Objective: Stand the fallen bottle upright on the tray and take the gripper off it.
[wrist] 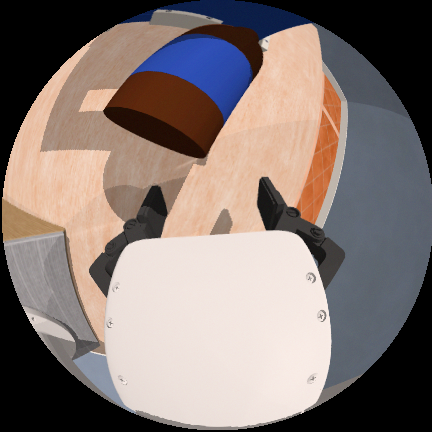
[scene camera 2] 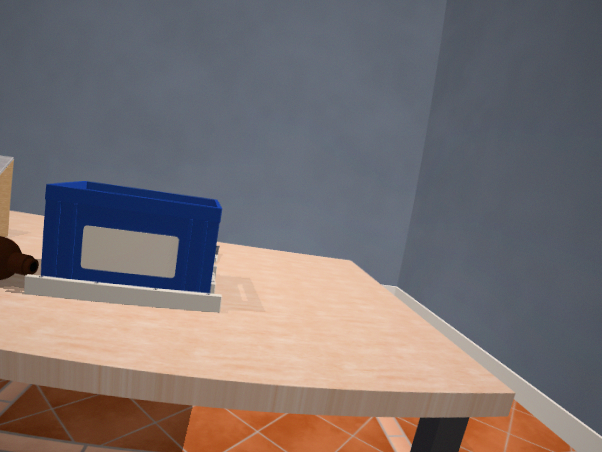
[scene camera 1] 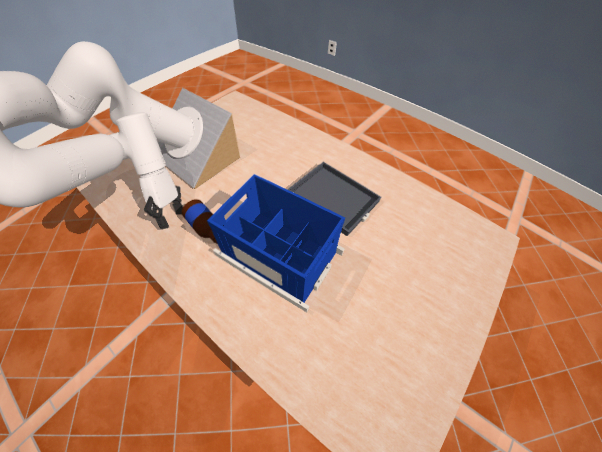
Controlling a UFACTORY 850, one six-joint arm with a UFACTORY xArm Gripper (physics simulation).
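The brown bottle with a blue band (scene camera 1: 196,214) (scene camera 2: 7,259) (wrist: 192,70) lies on its side on the table, beside the crate's left end. In the wrist view its base faces the gripper and its neck points away. The dark grey tray (scene camera 1: 334,190) lies behind the crate in scene camera 1, and no bottle shows on it. My gripper (scene camera 1: 170,218) (wrist: 209,193) is open, with its fingers wide apart and no object between them. It is off the bottle's base end, apart from it. The gripper does not show in scene camera 2.
A blue crate with compartments (scene camera 1: 257,242) (scene camera 2: 62,240) stands between the bottle and the tray. A pale rail (scene camera 1: 260,280) (scene camera 2: 125,296) runs along its front, with small pale blocks near its right end. The wedge-shaped arm mount (scene camera 1: 217,150) (wrist: 32,272) stands behind the gripper and bottle.
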